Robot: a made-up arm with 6 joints.
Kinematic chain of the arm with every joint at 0, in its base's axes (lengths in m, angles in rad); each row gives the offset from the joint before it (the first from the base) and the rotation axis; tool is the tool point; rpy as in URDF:
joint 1: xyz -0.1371 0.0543 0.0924 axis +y
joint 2: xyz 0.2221 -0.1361 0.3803 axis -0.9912 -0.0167 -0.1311
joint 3: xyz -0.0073 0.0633 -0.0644 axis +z
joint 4: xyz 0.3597 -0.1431 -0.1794 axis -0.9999 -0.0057 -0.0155
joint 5: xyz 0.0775 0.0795 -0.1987 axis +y
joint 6: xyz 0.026 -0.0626 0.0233 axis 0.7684 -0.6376 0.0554
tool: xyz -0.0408 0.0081 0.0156 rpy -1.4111 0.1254 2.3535
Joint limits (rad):
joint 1: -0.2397..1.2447
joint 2: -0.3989..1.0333
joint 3: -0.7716..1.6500
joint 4: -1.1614..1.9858
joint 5: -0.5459..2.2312
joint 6: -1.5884..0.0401
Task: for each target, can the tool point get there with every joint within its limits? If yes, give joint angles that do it. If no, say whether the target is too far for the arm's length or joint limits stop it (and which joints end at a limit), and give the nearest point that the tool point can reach.
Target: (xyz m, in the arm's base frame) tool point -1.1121 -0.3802 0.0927
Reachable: no: joint limits stop it (at a limit: joint 1, joint 2, joint 3, joint 5) | nearest point -0.3479 -0.1589 -0.1942 | short by 0.846 m
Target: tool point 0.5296 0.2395 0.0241
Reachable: yes | joints 0.2112 -0.0872 1.0267 1.2329 -0.1636 -0.9314
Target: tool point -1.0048 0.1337 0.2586
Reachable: no: joint limits stop it (at a limit: joint 1, joint 3, joint 5) | nearest point -0.3218 0.0494 -0.1361 | short by 0.793 m
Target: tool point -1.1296 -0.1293 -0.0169
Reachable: no: joint limits stop it (at a limit: joint 1, joint 3, joint 5) | nearest point -0.3523 -0.1030 -0.1953 | short by 0.798 m
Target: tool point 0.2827 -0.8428 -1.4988
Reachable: no: too far | nearest point 0.2216 -0.4201 -0.6018 | short by 0.994 m
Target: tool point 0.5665 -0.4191 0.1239
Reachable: yes | joints 0.1174 0.9256 0.3031 0.2332 0.9421 -0.4633
